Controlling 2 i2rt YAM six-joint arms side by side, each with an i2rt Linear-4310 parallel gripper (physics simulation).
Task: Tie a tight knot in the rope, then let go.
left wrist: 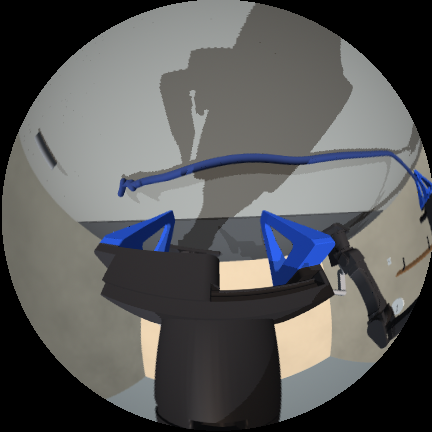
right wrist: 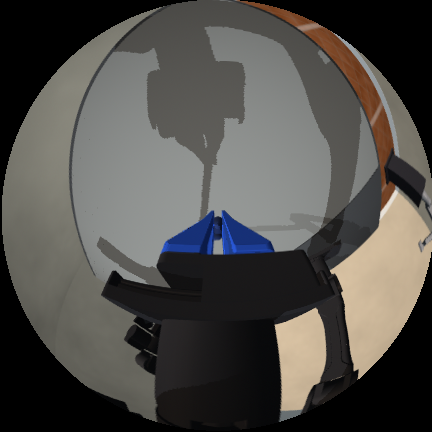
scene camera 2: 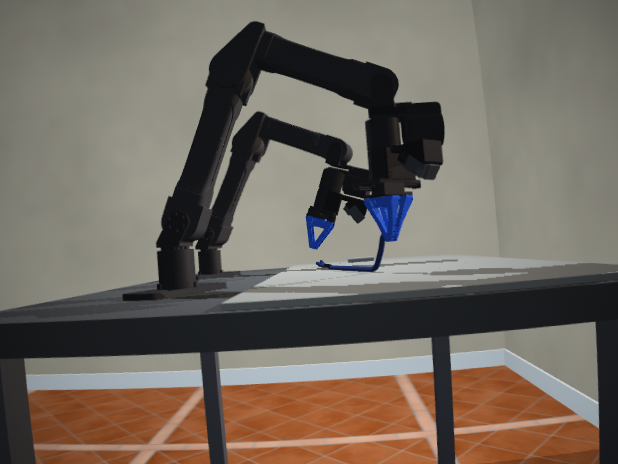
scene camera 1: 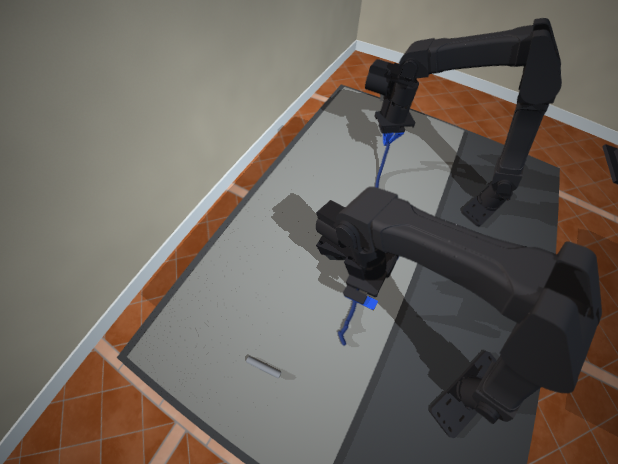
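Where they show: left gripper, fingertip midpoint: (left wrist: pixel 217 214) (scene camera 2: pixel 313 248) (scene camera 1: pixel 375 285); right gripper, fingertip midpoint: (right wrist: pixel 217 215) (scene camera 2: pixel 391 241) (scene camera 1: pixel 385 144); left arm's base at its link origin: (left wrist: pixel 189 250) (scene camera 2: pixel 210 277) (scene camera 1: pixel 468 391); right arm's base at its link origin: (left wrist: pixel 335 230) (right wrist: pixel 312 259) (scene camera 2: pixel 178 293) (scene camera 1: pixel 486 203).
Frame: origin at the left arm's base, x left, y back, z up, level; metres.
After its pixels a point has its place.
A blue rope (scene camera 1: pixel 381 165) @(z 0.032, x -0.251, y -0.581 m) (scene camera 2: pixel 350 268) @(z 0.014, x -0.152, y -0.484 m) (left wrist: pixel 250 158) @(z 0.018, x 0.017, y -0.361 m) (right wrist: pixel 217 227) @(z 0.078, x -0.298, y -0.620 m) lies mostly stretched along the light grey table surface, with a small crook at its free end. Its other end rises to my right gripper (scene camera 1: pixel 386 144) @(z 0.062, x -0.299, y -0.623 m) (scene camera 2: pixel 392 240) @(z 0.062, x -0.299, y -0.623 m) (right wrist: pixel 218 212) @(z 0.062, x -0.299, y -0.623 m), which is shut on it above the table. My left gripper (scene camera 2: pixel 314 247) @(z 0.059, x 0.033, y -0.308 m) (left wrist: pixel 217 214) @(z 0.059, x 0.033, y -0.308 m) is open and empty, above the table near the rope's free end. The left arm hides the rope's middle in scene camera 1. The left wrist view shows a single run of rope with no loop along its middle; whether the crook is knotted is unclear.
A small grey cylinder (scene camera 1: pixel 263 366) @(z 0.021, x 0.338, y -0.316 m) (scene camera 2: pixel 361 260) @(z 0.012, x 0.334, y -0.319 m) (left wrist: pixel 46 148) lies on the table beyond the rope's free end. Both arms stand on the dark strip (scene camera 1: pixel 400 425) of the table. The left forearm passes over the rope. A wall runs along the table's far side.
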